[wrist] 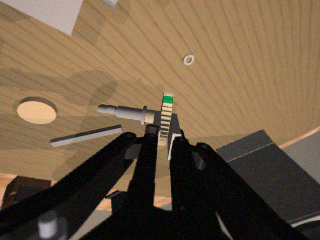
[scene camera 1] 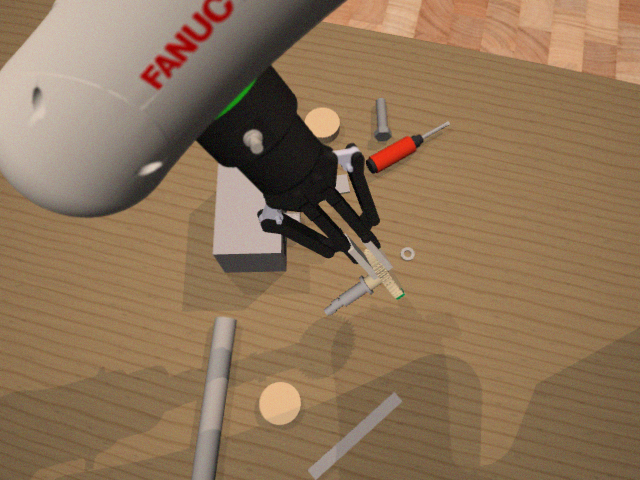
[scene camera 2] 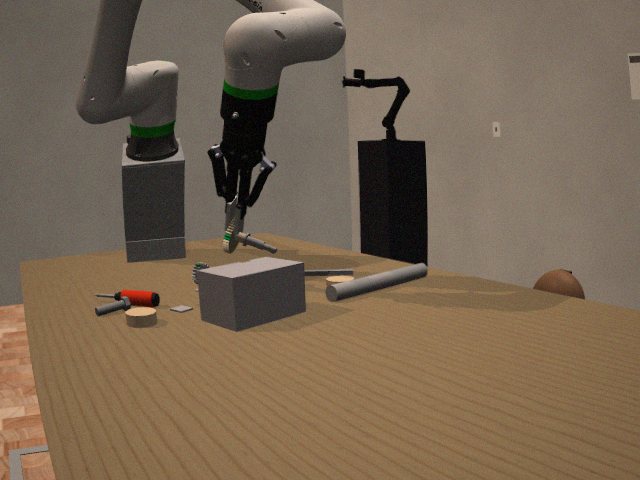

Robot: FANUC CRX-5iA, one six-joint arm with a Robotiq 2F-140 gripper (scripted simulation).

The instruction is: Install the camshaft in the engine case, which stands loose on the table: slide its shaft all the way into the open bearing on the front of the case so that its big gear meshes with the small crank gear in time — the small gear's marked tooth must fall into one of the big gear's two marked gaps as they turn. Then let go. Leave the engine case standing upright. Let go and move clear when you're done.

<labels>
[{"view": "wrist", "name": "my gripper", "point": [164, 122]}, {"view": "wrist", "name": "wooden disc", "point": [38, 110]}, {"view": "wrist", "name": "camshaft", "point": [144, 115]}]
</labels>
